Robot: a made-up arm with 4 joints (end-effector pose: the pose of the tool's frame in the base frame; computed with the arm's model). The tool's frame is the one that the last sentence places.
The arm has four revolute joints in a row. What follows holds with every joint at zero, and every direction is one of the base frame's. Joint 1 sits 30.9 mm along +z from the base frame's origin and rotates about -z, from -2.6 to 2.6 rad. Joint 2 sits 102.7 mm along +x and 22.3 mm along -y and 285.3 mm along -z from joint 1 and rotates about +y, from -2.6 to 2.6 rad. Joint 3 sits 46.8 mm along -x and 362.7 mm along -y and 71.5 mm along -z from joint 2 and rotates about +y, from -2.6 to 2.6 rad. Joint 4 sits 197.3 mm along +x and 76.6 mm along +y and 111.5 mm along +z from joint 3 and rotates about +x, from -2.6 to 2.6 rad. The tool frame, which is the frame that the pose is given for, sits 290.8 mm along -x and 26 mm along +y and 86.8 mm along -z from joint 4; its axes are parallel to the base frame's.
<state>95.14 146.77 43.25 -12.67</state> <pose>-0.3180 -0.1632 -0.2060 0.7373 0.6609 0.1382 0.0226</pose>
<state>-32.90 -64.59 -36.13 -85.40</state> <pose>0.2867 -0.2824 -0.4338 -0.2547 -0.6653 -0.3681 0.5975</pose>
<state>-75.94 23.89 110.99 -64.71</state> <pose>0.3968 0.0377 -0.2705 0.6418 -0.4887 -0.5890 0.0486</pose>
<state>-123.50 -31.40 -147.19 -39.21</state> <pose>0.1797 0.3502 -0.3699 0.8278 -0.4495 -0.1486 0.3010</pose>
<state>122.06 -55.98 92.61 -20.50</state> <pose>-0.3054 0.1048 -0.2605 0.1887 0.2976 -0.7902 0.5014</pose>
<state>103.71 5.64 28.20 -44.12</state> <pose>-0.3375 0.0939 -0.2431 -0.0098 0.4492 -0.6298 0.6336</pose>
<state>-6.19 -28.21 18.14 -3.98</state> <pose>0.0303 -0.2869 -0.3331 -0.0298 -0.0895 0.0507 0.9943</pose>
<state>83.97 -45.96 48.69 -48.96</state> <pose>-0.3517 -0.0671 -0.2984 -0.2934 0.2932 -0.6013 0.6829</pose>
